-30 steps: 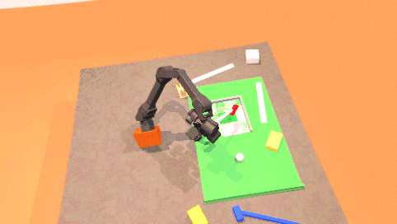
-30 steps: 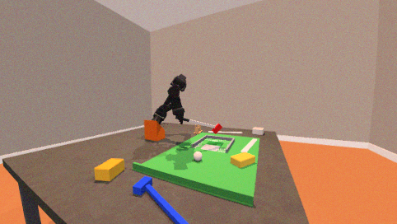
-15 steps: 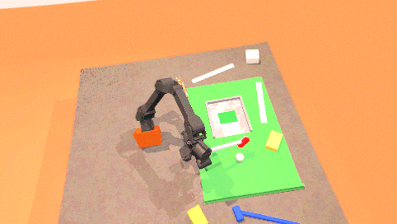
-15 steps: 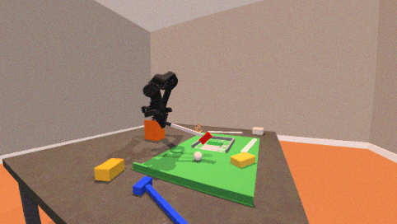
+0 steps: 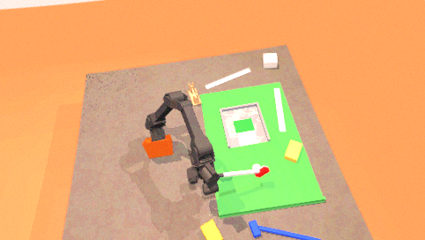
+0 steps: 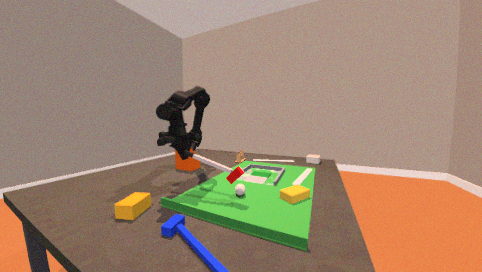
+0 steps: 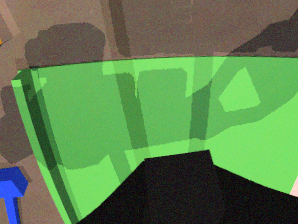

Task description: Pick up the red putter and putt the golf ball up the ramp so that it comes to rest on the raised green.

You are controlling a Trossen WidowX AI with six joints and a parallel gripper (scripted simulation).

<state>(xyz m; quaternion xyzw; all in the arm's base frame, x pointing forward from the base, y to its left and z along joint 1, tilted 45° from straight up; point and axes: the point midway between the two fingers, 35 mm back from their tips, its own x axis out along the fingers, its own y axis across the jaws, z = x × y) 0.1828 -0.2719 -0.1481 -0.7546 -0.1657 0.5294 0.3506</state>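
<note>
Right now the red putter is 110 mm ahead of my gripper tip. The rest, counted from my gripper tip: white golf ball: 220 mm ahead, 120 mm below, 40 mm to the left; then yellow block: 180 mm to the right, 120 mm below, 70 mm behind; then blue putter: 270 mm to the right, 210 mm ahead, 130 mm below.
</note>
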